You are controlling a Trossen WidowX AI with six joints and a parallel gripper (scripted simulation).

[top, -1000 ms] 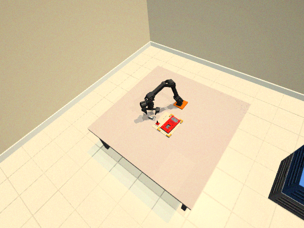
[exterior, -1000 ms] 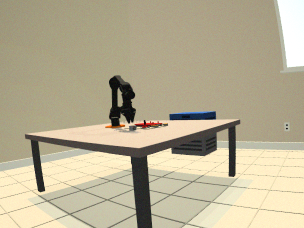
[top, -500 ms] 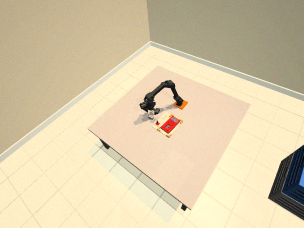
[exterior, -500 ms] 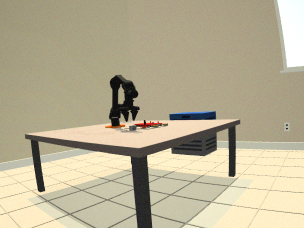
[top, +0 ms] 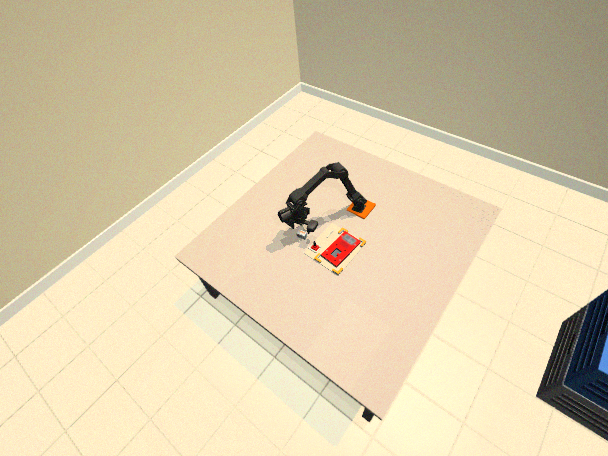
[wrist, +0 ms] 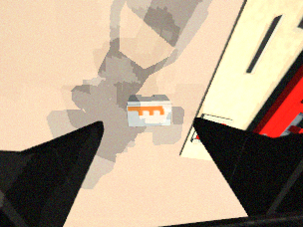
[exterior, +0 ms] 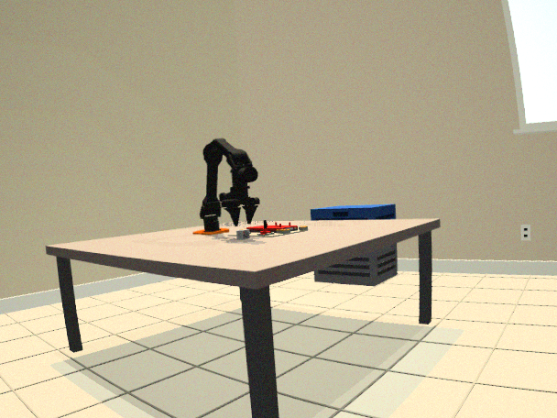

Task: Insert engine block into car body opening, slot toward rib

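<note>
My gripper tip is now 40 mm above the engine block.
</note>
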